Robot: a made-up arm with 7 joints.
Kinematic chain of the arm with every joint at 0, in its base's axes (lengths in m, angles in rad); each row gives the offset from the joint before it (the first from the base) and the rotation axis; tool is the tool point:
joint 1: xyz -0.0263 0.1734 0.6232 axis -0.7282 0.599 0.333
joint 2: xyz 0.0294 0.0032 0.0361 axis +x
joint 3: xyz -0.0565 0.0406 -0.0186 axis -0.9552 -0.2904 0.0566
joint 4: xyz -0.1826 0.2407 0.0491 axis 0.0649 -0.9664 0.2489
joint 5: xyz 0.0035 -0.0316 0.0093 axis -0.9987 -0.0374 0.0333
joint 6: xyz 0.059 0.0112 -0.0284 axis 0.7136 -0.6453 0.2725
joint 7: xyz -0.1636 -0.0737 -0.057 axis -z
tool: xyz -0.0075 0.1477 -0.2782
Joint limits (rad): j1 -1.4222..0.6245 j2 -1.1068..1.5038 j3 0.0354..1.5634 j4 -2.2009..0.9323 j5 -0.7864..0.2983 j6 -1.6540..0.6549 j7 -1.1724..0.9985
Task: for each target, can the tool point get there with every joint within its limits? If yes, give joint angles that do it. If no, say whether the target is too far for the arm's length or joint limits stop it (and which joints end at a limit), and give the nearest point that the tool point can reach.
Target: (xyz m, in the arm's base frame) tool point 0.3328 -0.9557 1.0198
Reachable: no: too far | nearest point 0.0570 -0.4702 0.8187 | short by 0.593 m
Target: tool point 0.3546 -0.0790 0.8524
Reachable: no: joint limits stop it (at a limit: joint 1, joint 2, joint 3, joint 6, joint 7) | nearest point 0.2767 -0.0805 0.8235 | short by 0.083 m
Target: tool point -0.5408 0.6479 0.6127
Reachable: yes | joints 0.1411 0.4370 0.6702 -1.8415 -0.2423 -0.1290 0.4172
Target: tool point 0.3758 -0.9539 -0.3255
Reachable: no: too far | nearest point 0.0081 -0.3003 0.1798 | short by 0.904 m
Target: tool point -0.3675 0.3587 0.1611
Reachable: yes | joints -0.5672 -0.4980 0.8351 -0.9221 -0.0428 -0.3217 0.3895
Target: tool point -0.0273 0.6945 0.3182
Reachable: yes | joints -0.5227 0.1941 0.8124 -0.9357 -0.5667 0.4620 0.7179
